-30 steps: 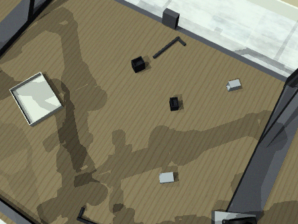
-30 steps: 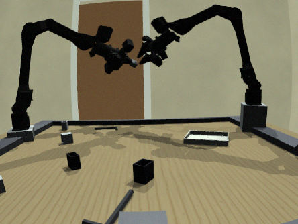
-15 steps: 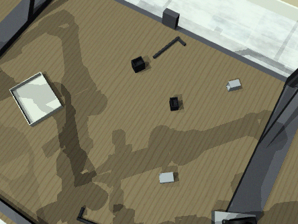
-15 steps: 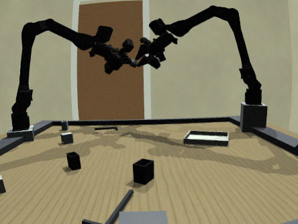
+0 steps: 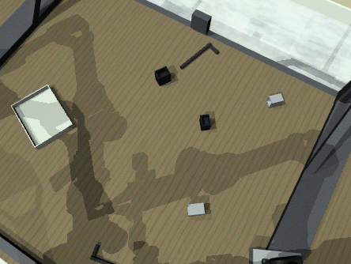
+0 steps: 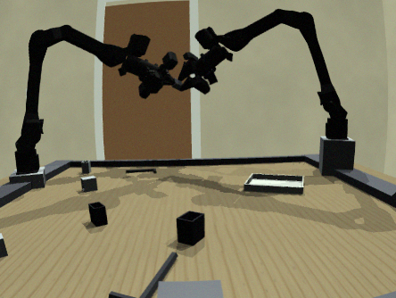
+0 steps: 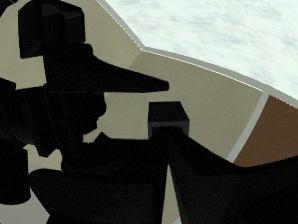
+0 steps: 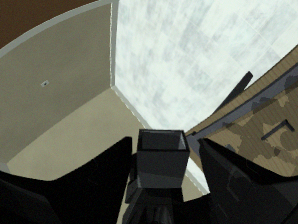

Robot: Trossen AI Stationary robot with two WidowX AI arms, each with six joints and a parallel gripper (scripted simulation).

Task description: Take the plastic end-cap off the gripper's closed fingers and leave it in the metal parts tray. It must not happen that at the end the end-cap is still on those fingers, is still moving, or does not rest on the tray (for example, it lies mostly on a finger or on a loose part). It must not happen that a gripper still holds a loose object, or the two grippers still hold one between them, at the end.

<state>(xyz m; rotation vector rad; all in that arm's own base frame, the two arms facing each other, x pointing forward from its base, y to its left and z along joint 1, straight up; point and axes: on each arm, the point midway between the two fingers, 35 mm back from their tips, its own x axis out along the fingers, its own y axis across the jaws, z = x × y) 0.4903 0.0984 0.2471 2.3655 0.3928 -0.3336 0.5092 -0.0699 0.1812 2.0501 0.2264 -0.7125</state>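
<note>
Right now the metal parts tray is 360 mm behind my right hand, 280 mm below it and 190 mm to the right of it. From my right hand the other things lie so: L-shaped dark bar 730 mm behind, 280 mm below, 100 mm to the left; grey plastic end-cap 30 mm to the left, 10 mm below, 10 mm ahead.
</note>
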